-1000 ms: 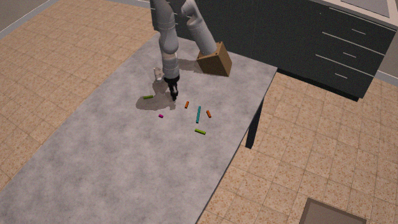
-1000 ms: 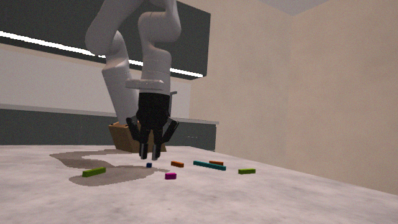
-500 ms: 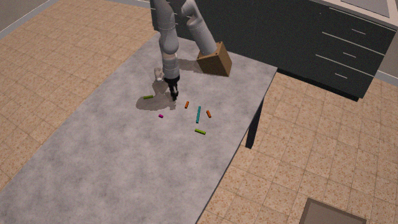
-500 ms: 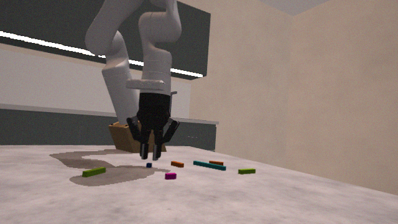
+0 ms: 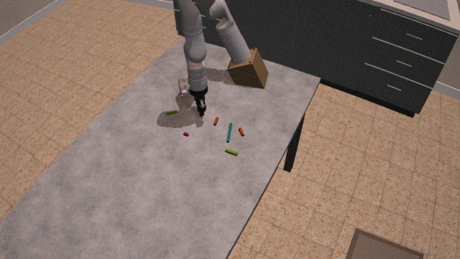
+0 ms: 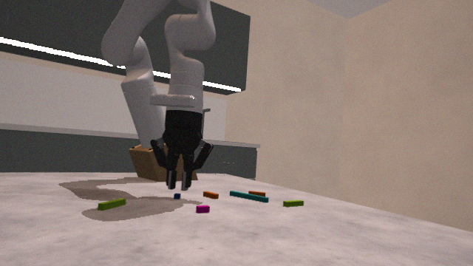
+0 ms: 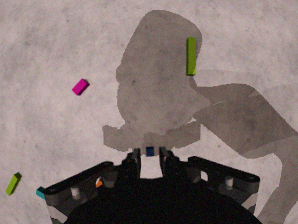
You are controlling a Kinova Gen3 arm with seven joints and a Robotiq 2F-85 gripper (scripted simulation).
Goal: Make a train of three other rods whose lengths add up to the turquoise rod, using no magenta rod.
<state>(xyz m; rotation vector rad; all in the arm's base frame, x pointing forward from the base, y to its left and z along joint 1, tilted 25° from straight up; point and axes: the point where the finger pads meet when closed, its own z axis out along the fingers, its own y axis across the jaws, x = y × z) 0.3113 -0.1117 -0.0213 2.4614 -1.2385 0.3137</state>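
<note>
Now: hand 3 cm above the blue rod. Also, from my hand: turquoise rod: 6 cm ahead, 15 cm to the left, 3 cm below; then magenta rod: 12 cm ahead, 2 cm to the right, 3 cm below.
</note>
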